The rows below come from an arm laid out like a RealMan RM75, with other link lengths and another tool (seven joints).
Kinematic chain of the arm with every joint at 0, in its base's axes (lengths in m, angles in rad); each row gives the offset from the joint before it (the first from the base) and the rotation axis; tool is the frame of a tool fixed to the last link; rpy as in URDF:
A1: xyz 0 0 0.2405 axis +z
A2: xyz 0 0 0 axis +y
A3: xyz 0 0 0.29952 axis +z
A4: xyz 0 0 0 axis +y
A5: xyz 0 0 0.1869 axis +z
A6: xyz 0 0 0 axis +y
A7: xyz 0 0 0.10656 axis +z
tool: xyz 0.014 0.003 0.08 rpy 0 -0.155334 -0.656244
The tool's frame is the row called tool.
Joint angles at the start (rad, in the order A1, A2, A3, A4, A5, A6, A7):
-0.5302, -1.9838, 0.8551, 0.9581, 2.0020, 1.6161, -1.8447
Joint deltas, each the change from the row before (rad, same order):
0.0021, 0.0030, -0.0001, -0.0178, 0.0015, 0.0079, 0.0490
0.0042, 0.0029, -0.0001, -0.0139, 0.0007, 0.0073, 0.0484
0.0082, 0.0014, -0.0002, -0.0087, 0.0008, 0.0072, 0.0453
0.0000, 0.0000, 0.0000, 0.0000, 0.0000, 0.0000, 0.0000
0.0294, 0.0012, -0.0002, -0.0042, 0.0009, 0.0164, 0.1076
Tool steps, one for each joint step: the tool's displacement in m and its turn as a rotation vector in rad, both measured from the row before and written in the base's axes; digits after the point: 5 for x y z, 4 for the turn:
-0.00285, -0.00350, -0.00181, -0.0046, 0.0092, -0.0329
-0.00304, -0.00364, -0.00118, -0.0015, 0.0092, -0.0331
-0.00362, -0.00440, -0.00101, 0.0002, 0.0088, -0.0299
0.00000, 0.00000, 0.00000, 0.0000, 0.0000, 0.0000
-0.00968, -0.01195, -0.00092, 0.0099, 0.0241, -0.0729

